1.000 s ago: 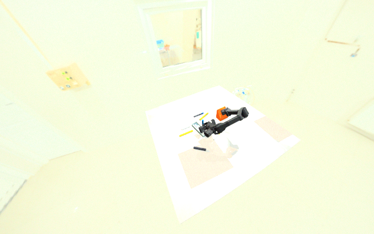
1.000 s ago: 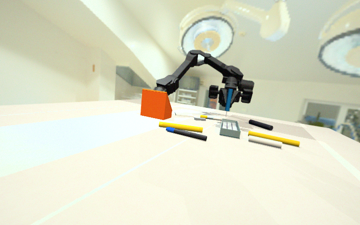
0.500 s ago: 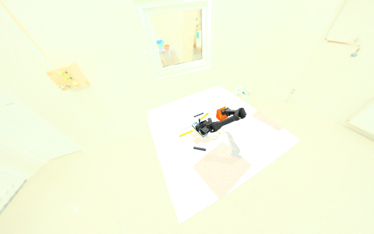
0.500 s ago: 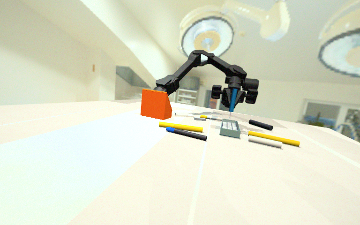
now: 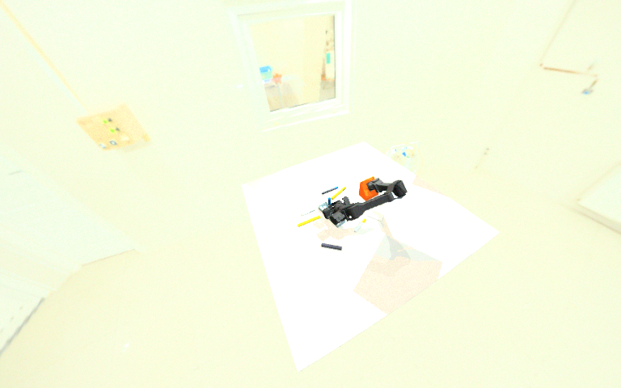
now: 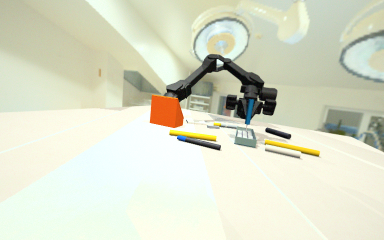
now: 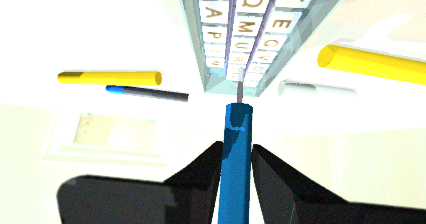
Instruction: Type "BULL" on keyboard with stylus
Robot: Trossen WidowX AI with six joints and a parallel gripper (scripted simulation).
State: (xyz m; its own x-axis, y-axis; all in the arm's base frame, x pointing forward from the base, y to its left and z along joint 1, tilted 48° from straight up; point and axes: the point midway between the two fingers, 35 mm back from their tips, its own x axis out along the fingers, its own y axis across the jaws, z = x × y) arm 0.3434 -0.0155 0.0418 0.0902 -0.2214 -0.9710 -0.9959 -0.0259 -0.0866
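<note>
Now: the stylus 10 mm below my gripper tip.
</note>
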